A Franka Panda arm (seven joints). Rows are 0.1 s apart.
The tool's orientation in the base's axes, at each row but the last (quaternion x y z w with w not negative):
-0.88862 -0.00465 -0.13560 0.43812
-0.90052 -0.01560 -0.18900 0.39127
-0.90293 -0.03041 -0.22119 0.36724
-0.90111 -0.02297 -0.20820 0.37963
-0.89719 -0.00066 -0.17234 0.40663
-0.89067 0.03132 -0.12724 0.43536
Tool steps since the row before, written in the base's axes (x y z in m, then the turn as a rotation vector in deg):
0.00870 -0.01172 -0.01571 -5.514 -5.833 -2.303
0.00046 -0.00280 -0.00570 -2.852 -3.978 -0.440
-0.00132 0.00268 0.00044 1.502 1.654 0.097
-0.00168 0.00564 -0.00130 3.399 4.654 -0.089
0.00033 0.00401 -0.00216 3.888 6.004 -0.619
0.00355 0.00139 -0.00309 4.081 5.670 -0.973
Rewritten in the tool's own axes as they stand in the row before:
0.00583 0.02054 0.00202 -5.231 4.683 -4.521
-0.00125 0.00601 0.00171 -2.325 2.564 -3.489
-0.00129 -0.00252 0.00104 1.215 -0.941 1.624
-0.00270 -0.00347 0.00412 2.523 -2.570 4.500
-0.00092 -0.00106 0.00435 2.631 -3.017 5.960
0.00258 0.00176 0.00379 2.802 -2.523 5.961

